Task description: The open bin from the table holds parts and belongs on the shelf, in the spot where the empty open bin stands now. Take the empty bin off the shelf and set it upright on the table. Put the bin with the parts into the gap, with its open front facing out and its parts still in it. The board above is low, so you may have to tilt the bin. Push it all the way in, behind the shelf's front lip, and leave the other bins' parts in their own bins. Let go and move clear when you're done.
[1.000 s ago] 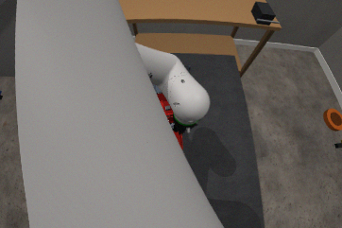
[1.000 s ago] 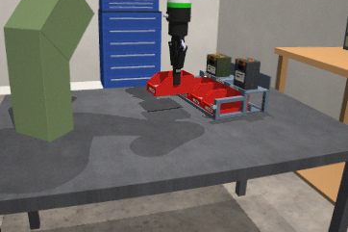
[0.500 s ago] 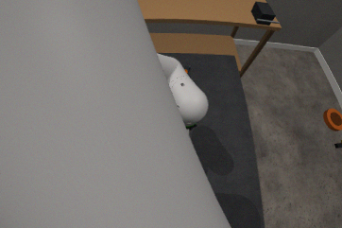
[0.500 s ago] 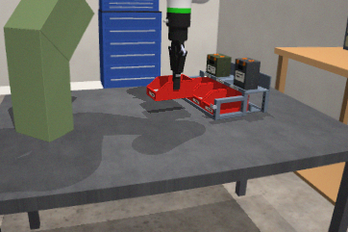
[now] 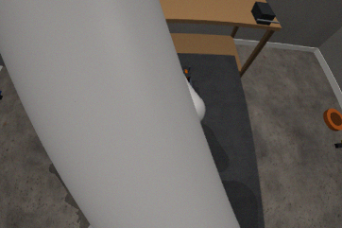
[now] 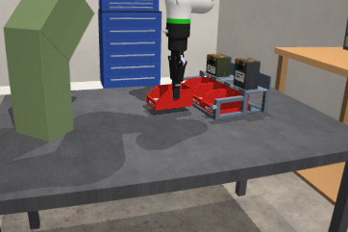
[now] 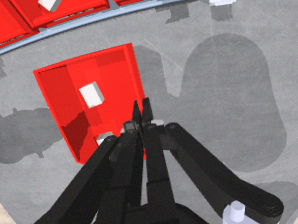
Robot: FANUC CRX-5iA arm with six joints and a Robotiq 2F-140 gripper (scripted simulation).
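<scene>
The part is 1 cm ahead of my hand, 7 cm to the left of it and 6 cm below it. From my hand the other things lie so: grey shelf (23 cm ahead, 10 cm to the left, 4 cm below); then dark box (31 cm ahead, 6 cm above).
</scene>
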